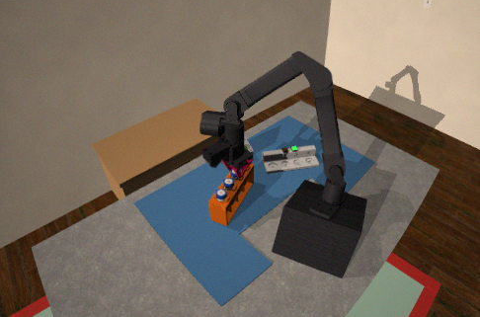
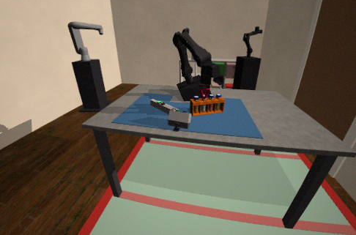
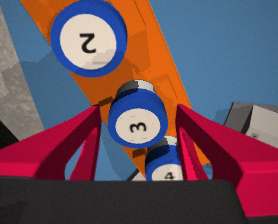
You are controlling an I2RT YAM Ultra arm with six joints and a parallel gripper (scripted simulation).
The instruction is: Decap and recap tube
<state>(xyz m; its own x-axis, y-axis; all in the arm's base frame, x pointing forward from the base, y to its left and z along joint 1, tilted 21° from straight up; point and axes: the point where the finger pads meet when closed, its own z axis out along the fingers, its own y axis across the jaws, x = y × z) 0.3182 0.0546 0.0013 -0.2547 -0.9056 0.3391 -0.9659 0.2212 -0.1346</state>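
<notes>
My hand is right at the blue cap. Also, from my hand: grey key desk (160 mm to the right, 110 mm ahead, 70 mm below); green ready key (170 mm to the right, 90 mm ahead, 50 mm below); blue cycle key (130 mm to the right, 100 mm ahead, 50 mm below).
</notes>
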